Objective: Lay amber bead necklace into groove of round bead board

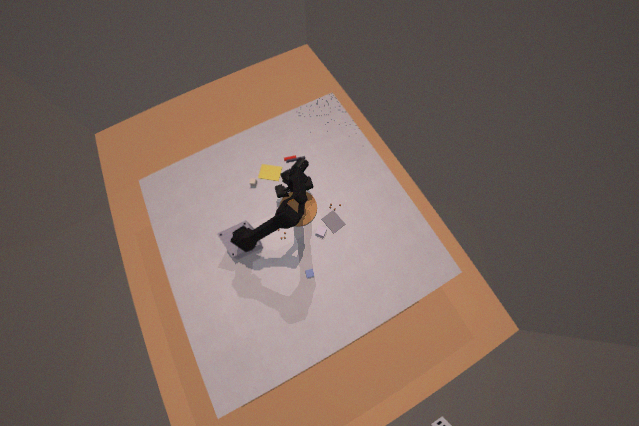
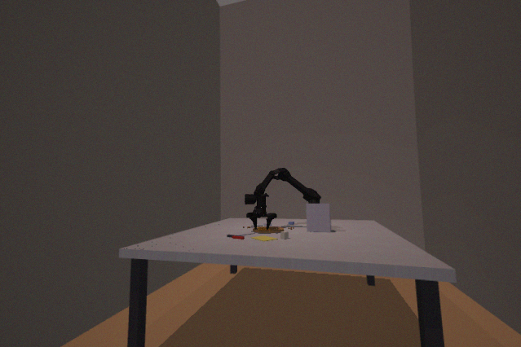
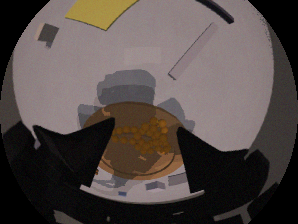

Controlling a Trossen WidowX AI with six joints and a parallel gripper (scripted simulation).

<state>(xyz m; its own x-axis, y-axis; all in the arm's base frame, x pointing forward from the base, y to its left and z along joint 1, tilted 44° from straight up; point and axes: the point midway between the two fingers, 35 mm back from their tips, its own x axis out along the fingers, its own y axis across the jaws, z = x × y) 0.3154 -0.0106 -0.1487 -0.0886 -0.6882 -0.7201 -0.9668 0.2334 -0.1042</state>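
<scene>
Right now the round bead board is 7 cm to the right of my gripper tip, 3 cm behind it and 1 cm below it. From my gripper tip the other things lie so: thin grey bar: 10 cm to the left, 7 cm ahead, 2 cm below; then yellow pad: 20 cm to the left, 6 cm behind, 2 cm below; then red-handled tool: 20 cm to the left, 10 cm ahead, 1 cm below.
</scene>
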